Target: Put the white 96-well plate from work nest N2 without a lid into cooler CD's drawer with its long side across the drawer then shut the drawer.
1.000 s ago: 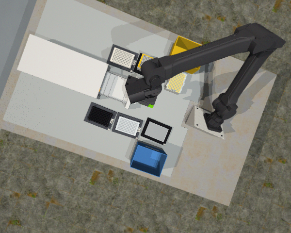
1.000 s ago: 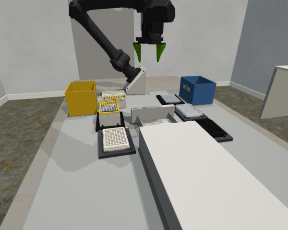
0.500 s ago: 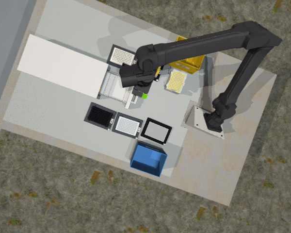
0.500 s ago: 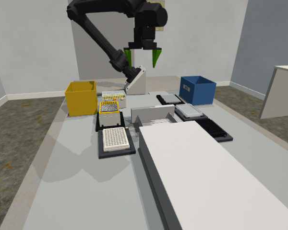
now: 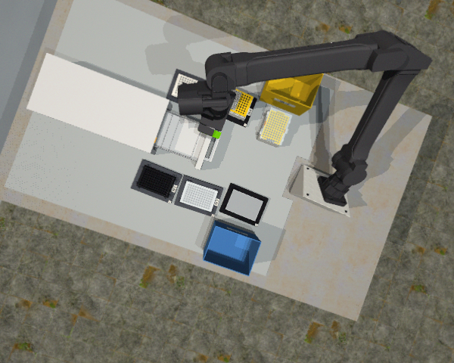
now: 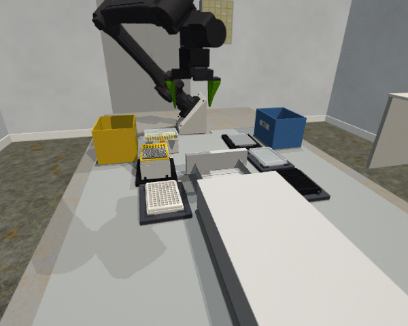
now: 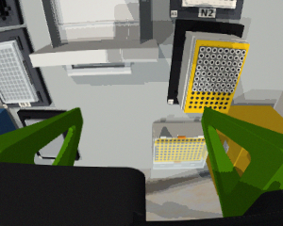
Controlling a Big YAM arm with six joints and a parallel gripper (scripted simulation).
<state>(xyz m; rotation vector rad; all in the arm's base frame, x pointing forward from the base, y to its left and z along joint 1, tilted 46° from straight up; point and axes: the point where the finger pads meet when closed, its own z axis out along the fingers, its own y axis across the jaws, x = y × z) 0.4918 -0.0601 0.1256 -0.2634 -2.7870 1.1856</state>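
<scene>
Right now the white 96-well plate is 120 mm ahead of my hand, 120 mm to the right of it and 200 mm below it. Round my hand: cooler CD: 270 mm ahead, 50 mm to the left, 190 mm below; cooler's drawer: 140 mm ahead, 60 mm to the left, 190 mm below; tip box: 50 mm behind, 110 mm to the right, 160 mm below.
</scene>
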